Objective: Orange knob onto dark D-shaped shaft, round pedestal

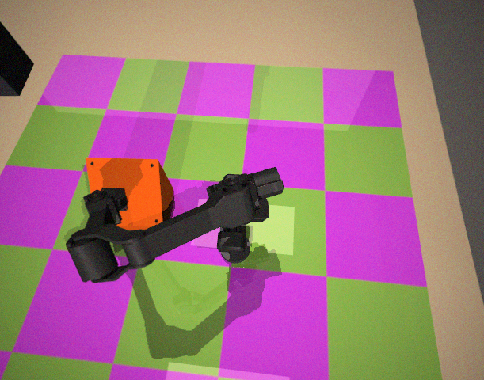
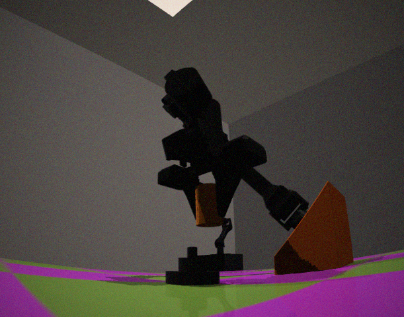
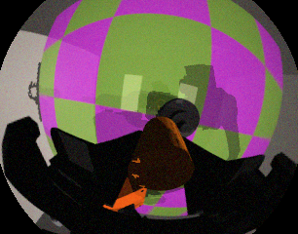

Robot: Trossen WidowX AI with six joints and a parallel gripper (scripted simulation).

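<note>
Now: the dark round pedestal 7 cm below my gripper tip and 4 cm to the right of it. Round my gripper tip: orange knob: 2 cm above.
</note>
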